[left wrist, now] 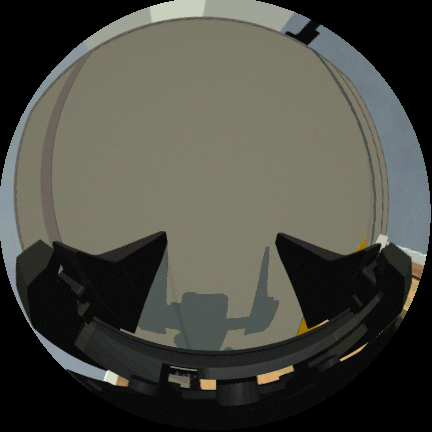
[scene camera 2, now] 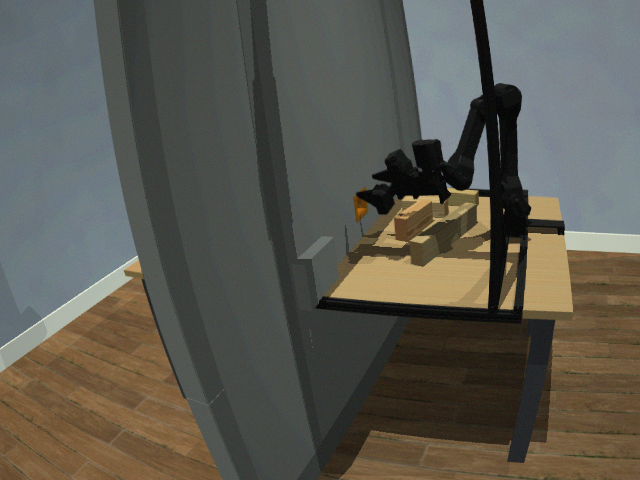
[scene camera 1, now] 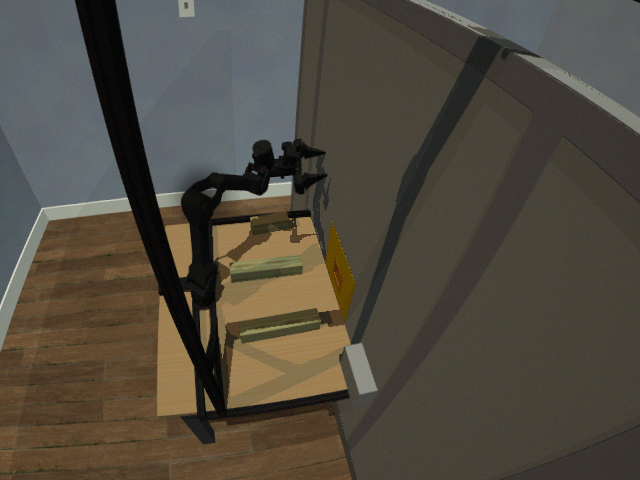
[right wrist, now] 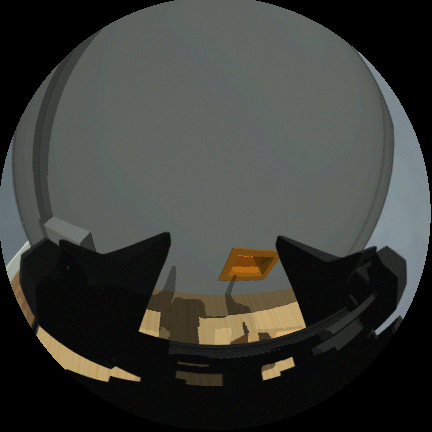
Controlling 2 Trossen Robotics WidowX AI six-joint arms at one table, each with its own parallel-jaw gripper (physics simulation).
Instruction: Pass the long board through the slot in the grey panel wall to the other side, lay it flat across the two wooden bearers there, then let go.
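Pixels of known places: left gripper, fingertip midpoint: (left wrist: pixel 222 238) (scene camera 1: pixel 326 163); right gripper, fingertip midpoint: (scene camera 2: pixel 364 185) (right wrist: pixel 225 240); left arm's base at its link origin: (scene camera 1: pixel 203 299); right arm's base at its link origin: (scene camera 2: pixel 515 232).
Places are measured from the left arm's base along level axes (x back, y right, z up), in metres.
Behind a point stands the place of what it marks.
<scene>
The brown long board (scene camera 2: pixel 415 221) {z 0.020, x -0.629, y 0.002 m} lies low over the table, partly hidden under my right gripper, among pale timber blocks in scene camera 2. The grey panel wall (scene camera 1: pixel 372 129) {z 0.599, x -0.433, y 0.044 m} (scene camera 2: pixel 341 103) {z 0.355, x -0.483, y 0.060 m} (left wrist: pixel 210 150) {z 0.400, x -0.432, y -0.212 m} (right wrist: pixel 215 150) {z 0.210, x -0.483, y 0.114 m} has a slot with a yellow-orange frame (scene camera 1: pixel 333 248) (scene camera 2: pixel 360 206) {z 0.051, x -0.467, y -0.018 m} (left wrist: pixel 361 246) (right wrist: pixel 250 251) {z 0.100, x -0.485, y 0.032 m}. Two wooden bearers, one farther back (scene camera 1: pixel 266 268) {z 0.028, x -0.217, y -0.078 m} and one nearer (scene camera 1: pixel 279 324) {z 0.028, x -0.225, y 0.140 m}, lie apart in scene camera 1. My left gripper (scene camera 1: pixel 325 164) {z 0.332, x -0.425, y -0.222 m} (left wrist: pixel 222 238) {z 0.332, x -0.425, y -0.222 m} is open and empty, high beside the wall. My right gripper (scene camera 2: pixel 365 184) {z 0.146, x -0.531, y 0.095 m} (right wrist: pixel 225 240) {z 0.146, x -0.531, y 0.095 m} is open and empty, close to the slot frame.
A timber block (scene camera 1: pixel 271 223) {z 0.026, x -0.264, y -0.293 m} lies at the back of the table in scene camera 1. A long pale timber (scene camera 2: pixel 444 235) {z 0.019, x -0.728, y 0.088 m} lies beside the board, another (scene camera 2: pixel 463 197) {z 0.012, x -0.731, y -0.245 m} behind. A grey block (scene camera 1: pixel 360 374) {z 0.081, x -0.401, y 0.361 m} (scene camera 2: pixel 320 258) {z 0.064, x -0.512, y 0.346 m} (right wrist: pixel 67 232) {z 0.081, x -0.504, y 0.307 m} sits against the wall. Dark posts rise beside both arms.
</scene>
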